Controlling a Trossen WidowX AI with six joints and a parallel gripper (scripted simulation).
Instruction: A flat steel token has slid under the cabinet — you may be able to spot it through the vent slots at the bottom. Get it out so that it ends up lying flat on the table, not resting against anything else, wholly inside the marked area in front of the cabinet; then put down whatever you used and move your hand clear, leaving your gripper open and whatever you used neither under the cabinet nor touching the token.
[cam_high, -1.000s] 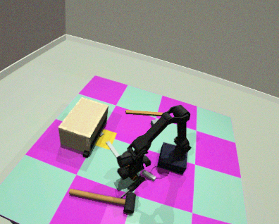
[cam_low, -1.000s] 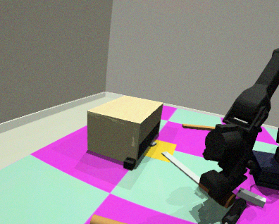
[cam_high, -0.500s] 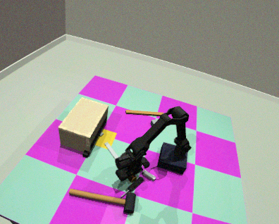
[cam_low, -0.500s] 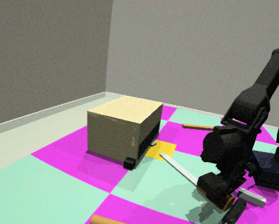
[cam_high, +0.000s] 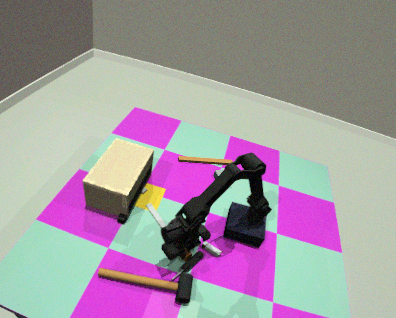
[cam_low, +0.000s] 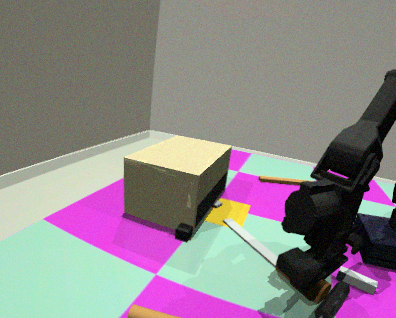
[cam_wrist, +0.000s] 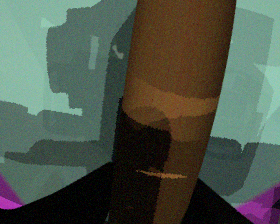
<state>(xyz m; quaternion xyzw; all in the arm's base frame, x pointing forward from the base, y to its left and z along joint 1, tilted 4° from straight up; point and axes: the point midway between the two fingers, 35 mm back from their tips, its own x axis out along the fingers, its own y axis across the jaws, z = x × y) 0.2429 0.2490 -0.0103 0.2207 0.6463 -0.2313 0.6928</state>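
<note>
My gripper tip is 30 mm past the black-handled screwdriver and 60 mm to the right of it. Round my gripper tip: grey bar (100 mm behind, 60 mm to the right); grey block (50 mm behind, 480 mm to the right, 10 mm above); grey steel token (280 mm ahead, 230 mm to the right).
</note>
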